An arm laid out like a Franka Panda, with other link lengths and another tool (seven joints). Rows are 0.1 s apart.
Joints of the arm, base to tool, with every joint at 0 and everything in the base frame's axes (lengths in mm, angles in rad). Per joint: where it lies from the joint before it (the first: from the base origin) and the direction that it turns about. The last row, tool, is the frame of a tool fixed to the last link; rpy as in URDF.
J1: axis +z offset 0 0 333
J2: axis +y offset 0 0 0
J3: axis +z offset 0 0 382.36
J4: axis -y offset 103.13 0 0
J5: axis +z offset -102.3 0 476.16
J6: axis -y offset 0 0 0
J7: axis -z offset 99.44 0 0
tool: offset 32 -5 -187.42 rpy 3.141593 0.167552 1.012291
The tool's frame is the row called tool.
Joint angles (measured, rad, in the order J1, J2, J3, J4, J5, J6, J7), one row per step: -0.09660, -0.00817, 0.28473, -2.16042, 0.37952, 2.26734, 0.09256; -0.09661, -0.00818, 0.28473, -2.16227, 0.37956, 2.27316, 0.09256; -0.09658, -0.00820, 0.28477, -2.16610, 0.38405, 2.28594, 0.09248; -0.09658, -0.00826, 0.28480, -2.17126, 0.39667, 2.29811, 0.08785; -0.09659, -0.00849, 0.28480, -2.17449, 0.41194, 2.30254, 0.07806; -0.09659, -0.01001, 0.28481, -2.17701, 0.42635, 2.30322, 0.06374; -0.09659, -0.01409, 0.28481, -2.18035, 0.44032, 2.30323, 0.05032; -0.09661, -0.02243, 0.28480, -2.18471, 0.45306, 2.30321, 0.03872; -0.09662, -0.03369, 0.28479, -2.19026, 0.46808, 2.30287, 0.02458; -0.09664, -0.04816, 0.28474, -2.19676, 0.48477, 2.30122, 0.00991
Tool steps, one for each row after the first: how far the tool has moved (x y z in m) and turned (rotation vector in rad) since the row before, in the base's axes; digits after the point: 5 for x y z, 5 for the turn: 0.00039, -0.00042, -0.00031, -0.00047, -0.00372, -0.00182; 0.00089, -0.00060, -0.00047, 0.00259, -0.00774, -0.00629; 0.00034, -0.00015, -0.00120, 0.00842, -0.00602, -0.00645; -0.00030, 0.00061, -0.00091, 0.01052, -0.00200, -0.00078; -0.00069, 0.00095, -0.00008, 0.00945, -0.00215, 0.00512; -0.00118, 0.00088, 0.00105, 0.00882, -0.00316, 0.00469; -0.00169, 0.00069, 0.00326, 0.00741, -0.00605, 0.00363; -0.00226, 0.00083, 0.00449, 0.00846, -0.00815, 0.00483; -0.00295, 0.00093, 0.00588, 0.00936, -0.00929, 0.00483
